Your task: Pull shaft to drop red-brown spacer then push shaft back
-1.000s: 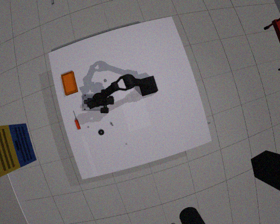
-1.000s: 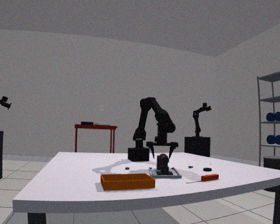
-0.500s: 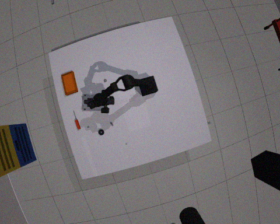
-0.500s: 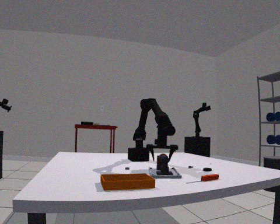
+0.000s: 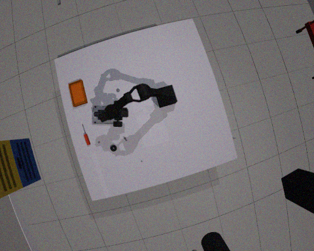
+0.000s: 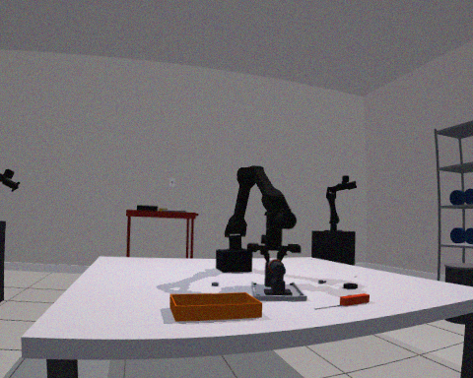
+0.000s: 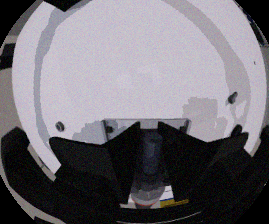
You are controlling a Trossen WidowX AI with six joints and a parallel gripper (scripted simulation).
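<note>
The red-brown spacer is 9 cm ahead of my gripper tip, 4 cm to the right of it and 3 cm above it. Also, from my gripper tip: red-handled screwdriver 34 cm ahead, 4 cm to the left, 4 cm below; then orange tray 31 cm to the right, 29 cm ahead, 4 cm below.
</note>
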